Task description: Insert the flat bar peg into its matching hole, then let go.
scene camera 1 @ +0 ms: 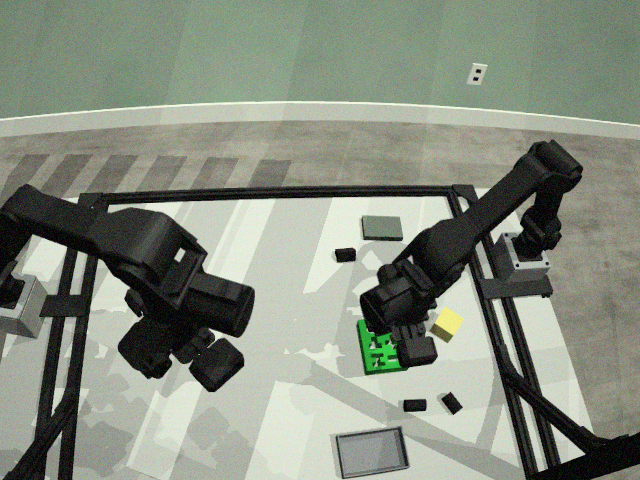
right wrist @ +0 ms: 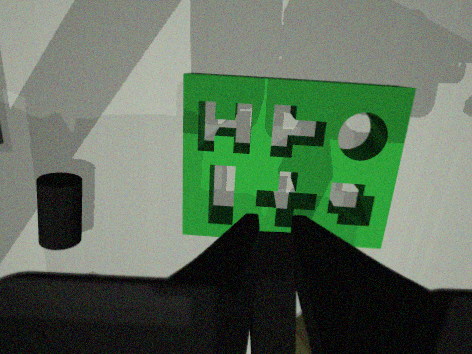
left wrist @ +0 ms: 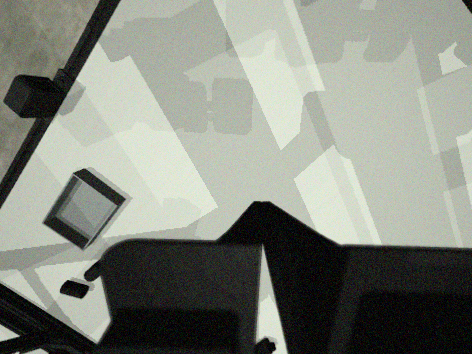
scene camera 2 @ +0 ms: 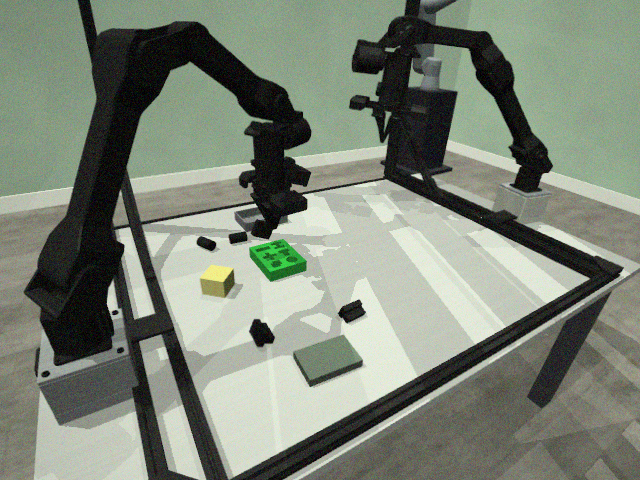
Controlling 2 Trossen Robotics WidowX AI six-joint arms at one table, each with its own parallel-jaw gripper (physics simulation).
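Observation:
The flat bar peg (right wrist: 274,285) is black and narrow, held upright between my right fingers in the right wrist view. My right gripper (right wrist: 274,227) (scene camera 2: 267,226) is shut on it, above the near edge of the green board (right wrist: 310,167) (scene camera 1: 368,367) (scene camera 2: 284,273), below the plus-shaped hole in that picture. The bar-shaped hole (right wrist: 221,195) is to the left of the fingertips and shows open. The peg's lower end is hard to make out against the dark fingers. My left gripper (left wrist: 260,209) (scene camera 2: 382,138) is shut and empty, high over the table.
A yellow block (scene camera 1: 447,324) (scene camera 2: 217,281) sits beside the board. Black pegs (scene camera 1: 415,405) (scene camera 1: 451,403) (scene camera 1: 345,254) (scene camera 2: 261,332) (right wrist: 59,212) lie or stand around. A grey tray (scene camera 1: 339,454) (left wrist: 62,232) and a grey-green slab (scene camera 1: 381,227) (scene camera 2: 328,359) lie at opposite sides of the board.

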